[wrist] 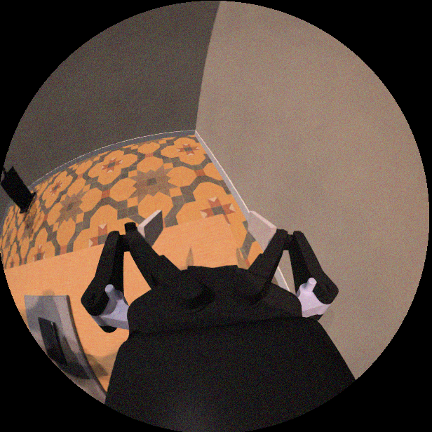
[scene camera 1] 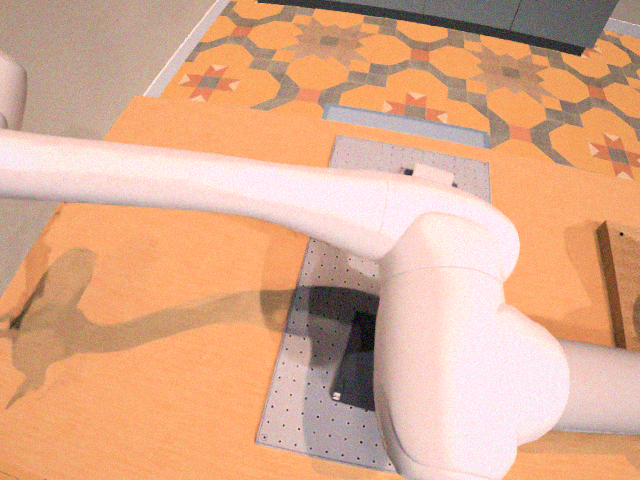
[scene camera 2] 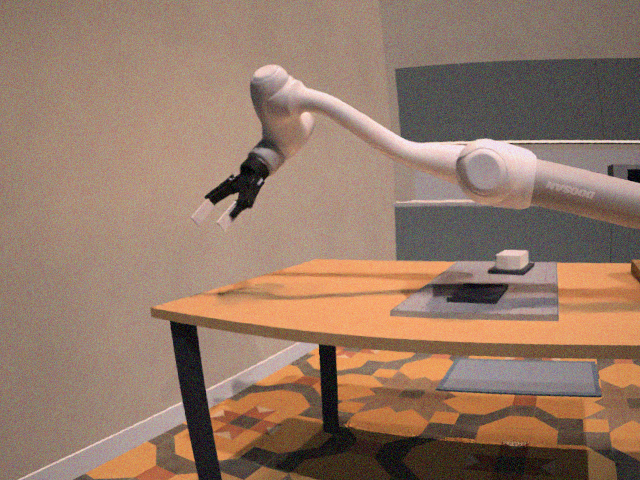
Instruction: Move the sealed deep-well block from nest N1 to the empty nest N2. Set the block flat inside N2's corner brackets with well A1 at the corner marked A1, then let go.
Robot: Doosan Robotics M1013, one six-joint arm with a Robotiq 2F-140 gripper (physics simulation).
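Frame: origin at the arm's base, x ahead, y left, z up, level; metres.
Where they show: gripper, fingertip midpoint: point(scene camera 2: 206, 224).
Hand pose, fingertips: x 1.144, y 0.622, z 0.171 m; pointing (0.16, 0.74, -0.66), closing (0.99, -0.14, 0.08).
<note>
After its pixels a point has its place.
The white deep-well block point(scene camera 1: 433, 175) @(x 0.592, y -0.104, z 0.035 m) point(scene camera 2: 512, 259) @(x 0.572, y -0.001, z 0.024 m) sits on the dark nest N1 point(scene camera 1: 406, 171) @(x 0.651, y -0.129, z -0.006 m) point(scene camera 2: 496, 270) @(x 0.619, y 0.019, z -0.007 m) at the far part of the perforated plate. The arm partly hides it in scene camera 1. The empty dark nest N2 point(scene camera 1: 354, 377) @(x 0.598, y 0.340, z -0.006 m) point(scene camera 2: 480, 293) @(x 0.555, y 0.330, z -0.006 m) point(wrist: 51, 340) lies nearer on the same plate, partly behind the arm in scene camera 1. A small white mark point(scene camera 1: 336, 396) @(x 0.613, y 0.381, z -0.006 m) shows at its corner; lettering is not legible. My gripper point(scene camera 2: 212, 218) @(x 1.144, y 0.622, z 0.171 m) point(wrist: 205, 219) is open and empty, high above the table's left end in scene camera 2, well away from both nests.
The grey perforated plate point(scene camera 1: 281, 403) @(x 0.691, y 0.425, z -0.018 m) point(scene camera 2: 413, 311) @(x 0.652, y 0.485, z -0.019 m) point(wrist: 62, 306) lies on the wooden table point(scene camera 1: 155, 258) @(x 1.046, y 0.279, z -0.031 m) point(scene camera 2: 268, 315) @(x 0.941, y 0.622, z -0.031 m) point(wrist: 175, 240). A wooden board point(scene camera 1: 612, 289) @(x 0.159, y -0.023, z -0.014 m) stands at the right in scene camera 1. A wall point(scene camera 2: 129, 155) point(wrist: 325, 150) rises beyond the table's end.
</note>
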